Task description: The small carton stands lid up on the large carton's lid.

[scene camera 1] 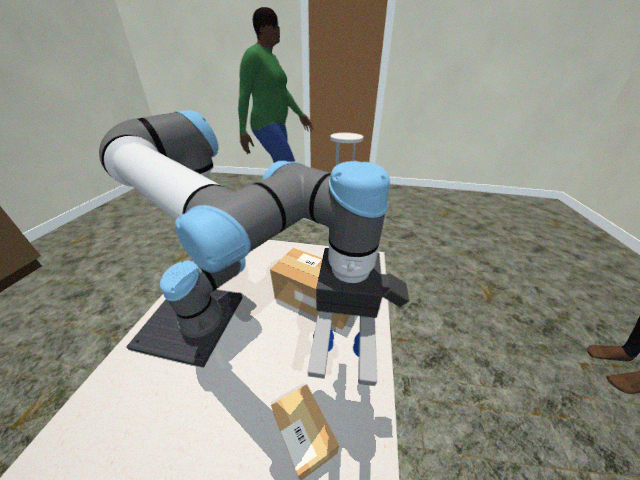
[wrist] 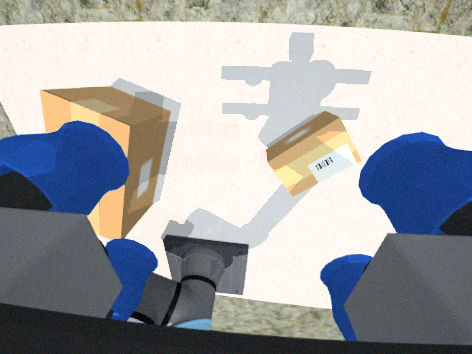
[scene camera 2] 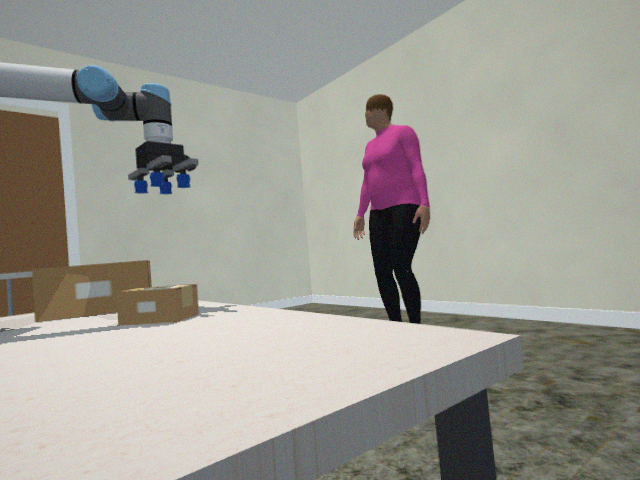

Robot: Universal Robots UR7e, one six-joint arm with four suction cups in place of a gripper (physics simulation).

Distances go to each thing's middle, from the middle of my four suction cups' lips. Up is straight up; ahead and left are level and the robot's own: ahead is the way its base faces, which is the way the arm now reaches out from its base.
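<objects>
From the small carton (scene camera 1: 309, 440), my suction cup is 130 mm to the left of it, 70 mm past it and 320 mm above it. Going by their middles, the small carton is the nearest to my suction cup of the things named here. The large carton (scene camera 2: 74, 291) is 320 mm to the left of my suction cup, 280 mm below it and 110 mm behind it.
</objects>
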